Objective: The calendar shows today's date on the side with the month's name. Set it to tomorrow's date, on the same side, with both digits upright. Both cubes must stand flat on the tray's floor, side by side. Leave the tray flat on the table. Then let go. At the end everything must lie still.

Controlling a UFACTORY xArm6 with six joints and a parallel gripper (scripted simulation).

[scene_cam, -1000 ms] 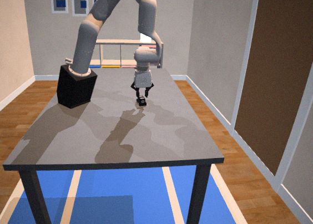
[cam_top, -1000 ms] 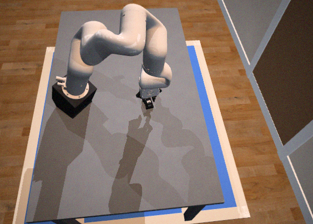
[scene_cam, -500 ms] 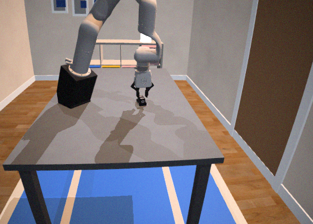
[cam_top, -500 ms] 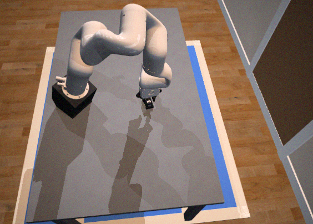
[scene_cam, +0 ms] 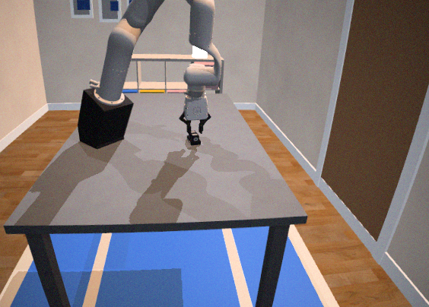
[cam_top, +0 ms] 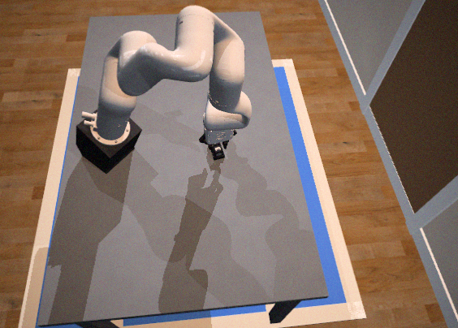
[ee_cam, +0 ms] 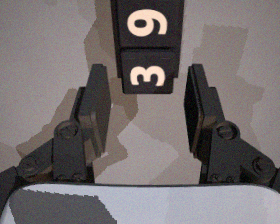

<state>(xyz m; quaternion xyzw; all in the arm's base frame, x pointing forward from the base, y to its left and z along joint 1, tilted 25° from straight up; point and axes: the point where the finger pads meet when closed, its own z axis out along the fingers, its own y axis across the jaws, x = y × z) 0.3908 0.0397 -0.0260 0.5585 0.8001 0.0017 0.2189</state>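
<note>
Now: the dark tray 1 cm behind my hand, 2 cm to the left of it and 6 cm below it.
</note>
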